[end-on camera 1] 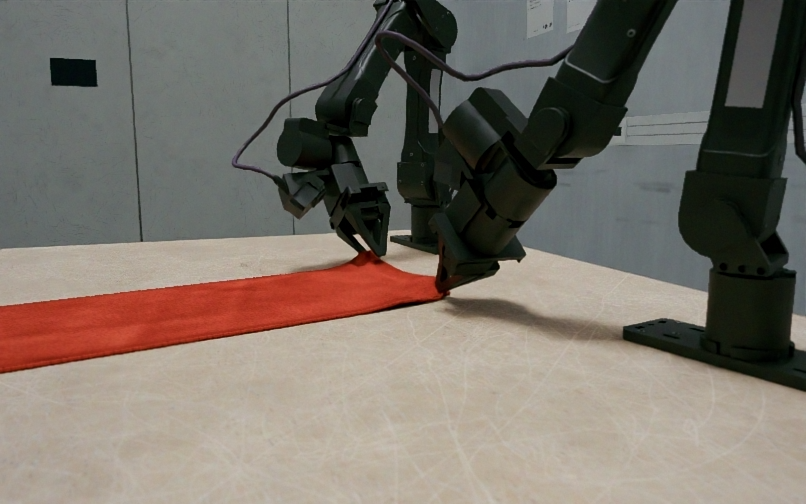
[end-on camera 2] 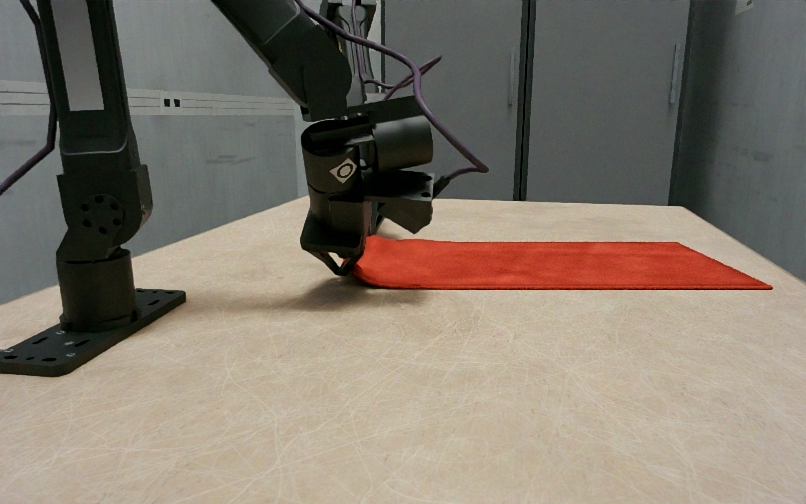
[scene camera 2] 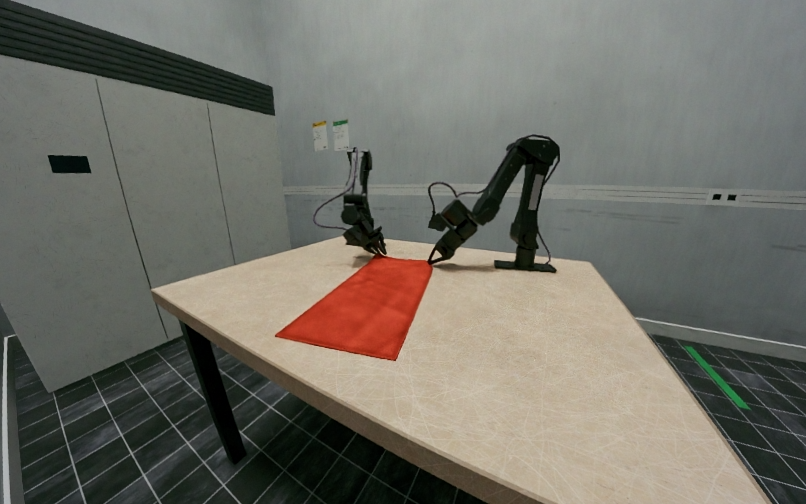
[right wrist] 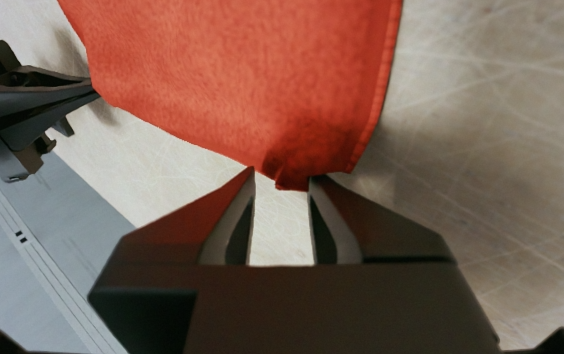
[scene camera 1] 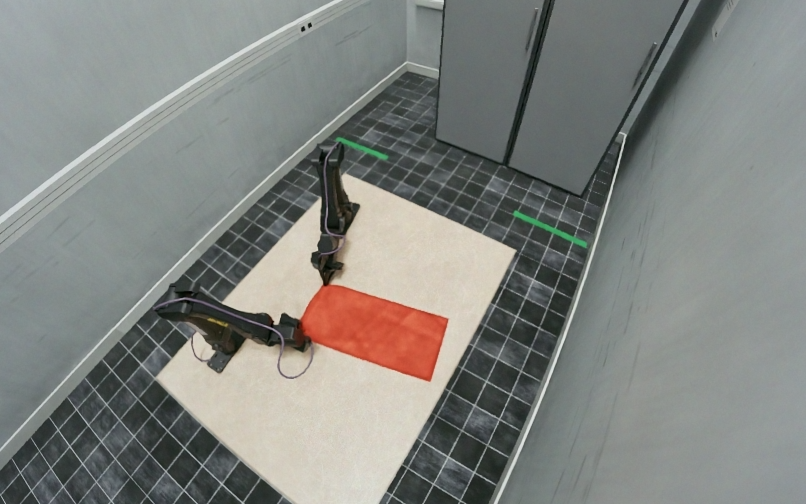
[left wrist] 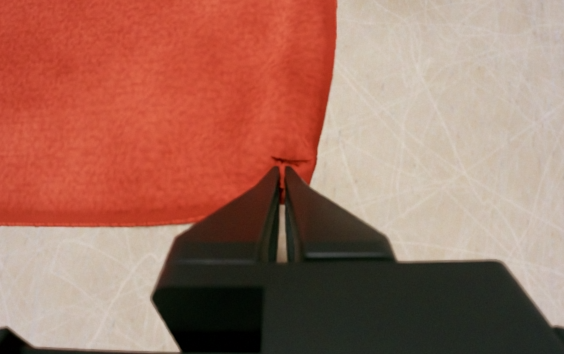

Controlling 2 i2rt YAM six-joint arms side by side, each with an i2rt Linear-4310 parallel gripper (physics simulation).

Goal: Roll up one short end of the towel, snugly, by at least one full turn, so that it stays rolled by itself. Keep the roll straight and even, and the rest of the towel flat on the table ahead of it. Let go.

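The red towel [scene camera 1: 374, 326] [scene camera 2: 362, 303] [end-on camera 1: 208, 312] [end-on camera 2: 534, 264] [left wrist: 150, 100] [right wrist: 240, 65] lies mostly flat and unrolled. Its short end nearest the arms is lifted slightly at the corners. My left gripper [scene camera 2: 430, 262] [end-on camera 1: 441, 291] [left wrist: 281, 176] is shut on one corner, with a small crease at the fingertips in the left wrist view. My right gripper [scene camera 2: 383, 254] [end-on camera 1: 370, 253] [end-on camera 2: 341, 273] [right wrist: 281, 177] is slightly open at the other corner. The right wrist view shows a small folded piece of that corner between its parted fingertips, with a gap below.
The pale table [scene camera 1: 332, 416] [scene camera 2: 534, 356] [end-on camera 1: 297, 416] [end-on camera 2: 416, 386] carries both arm bases. The left arm's base [scene camera 2: 525, 266] stands at the right in scene camera 2. Grey cabinets [scene camera 1: 481, 77] stand beyond the table.
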